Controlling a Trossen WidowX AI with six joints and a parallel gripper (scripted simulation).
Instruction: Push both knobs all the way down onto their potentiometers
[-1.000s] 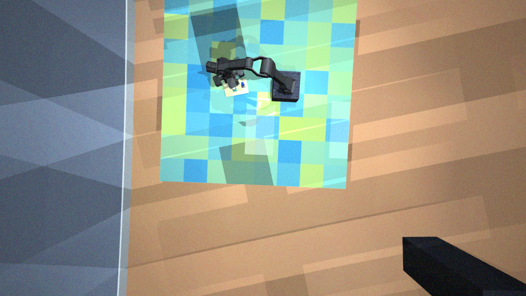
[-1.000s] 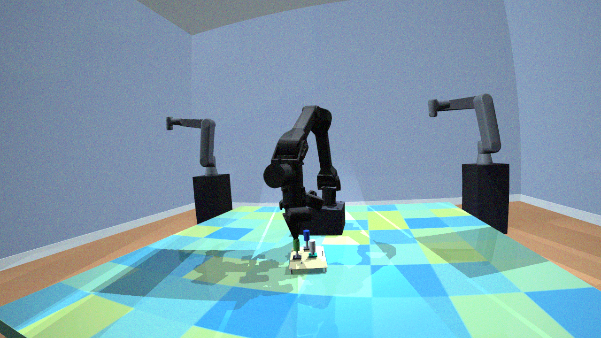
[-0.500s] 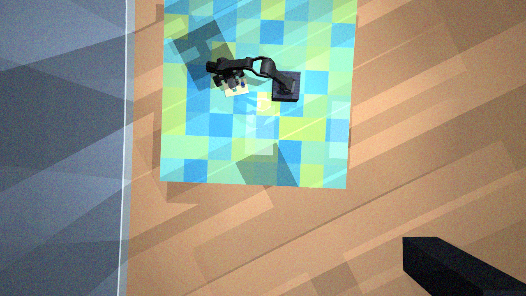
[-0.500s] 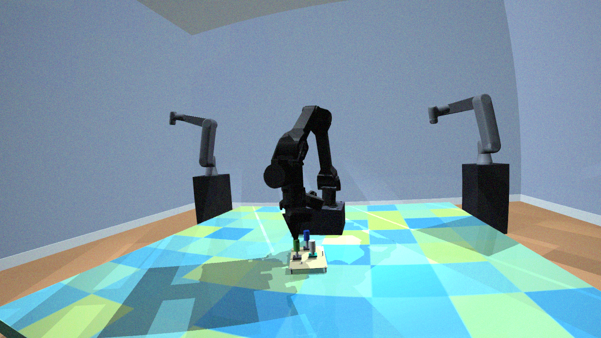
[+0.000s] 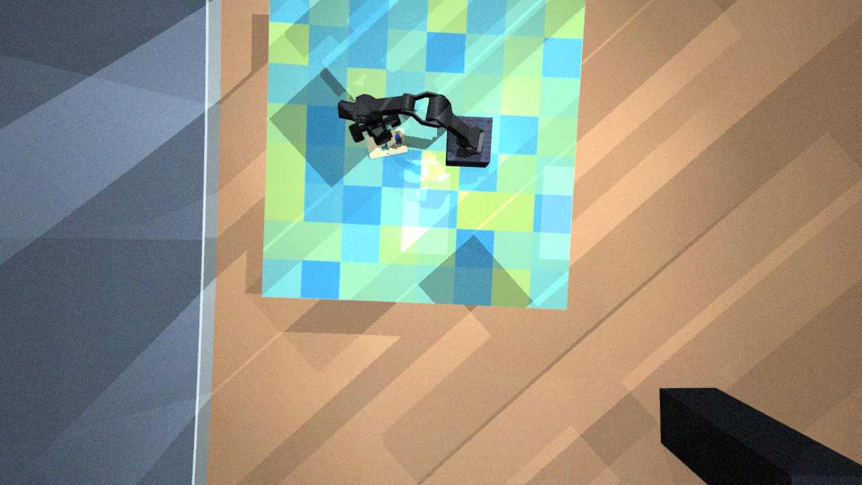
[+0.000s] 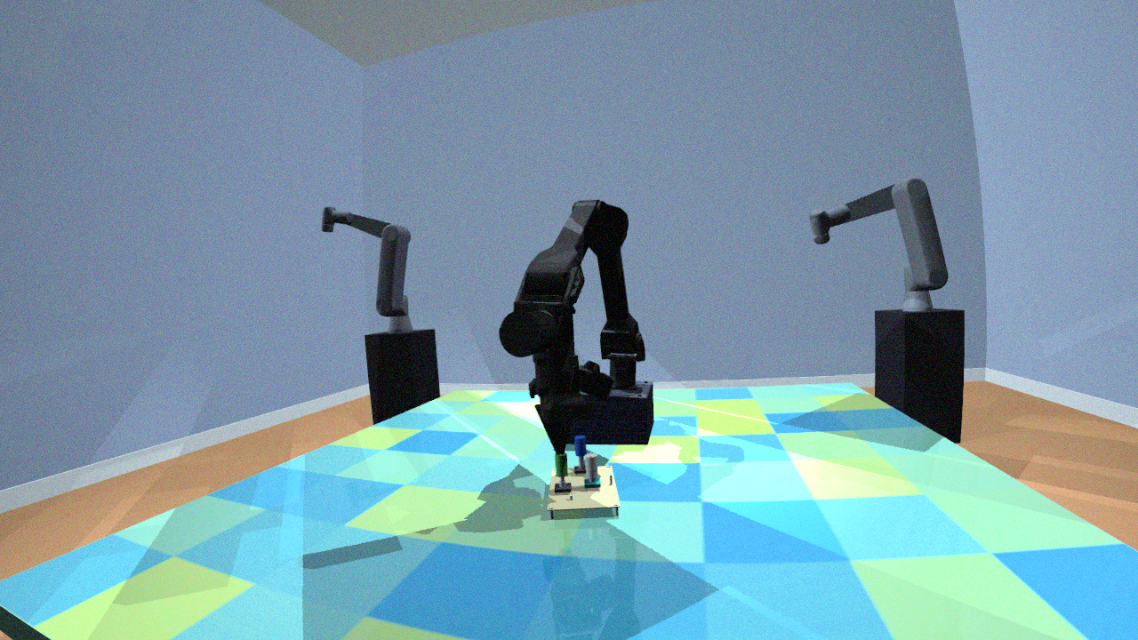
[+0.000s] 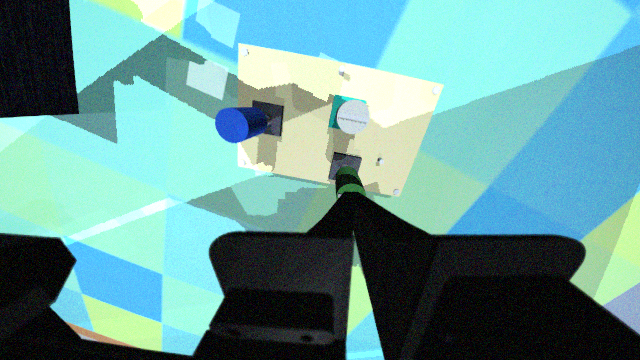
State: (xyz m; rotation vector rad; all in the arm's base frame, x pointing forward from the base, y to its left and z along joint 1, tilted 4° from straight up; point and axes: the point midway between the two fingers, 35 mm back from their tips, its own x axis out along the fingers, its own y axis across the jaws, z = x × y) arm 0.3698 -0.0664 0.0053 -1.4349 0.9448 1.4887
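My gripper tip is now 10 mm above the green knob. From my gripper tip the other things lie so: grey knob: 40 mm to the left, 20 mm below, 20 mm behind; then teal potentiometer: 40 mm to the left, 30 mm below, 20 mm behind.
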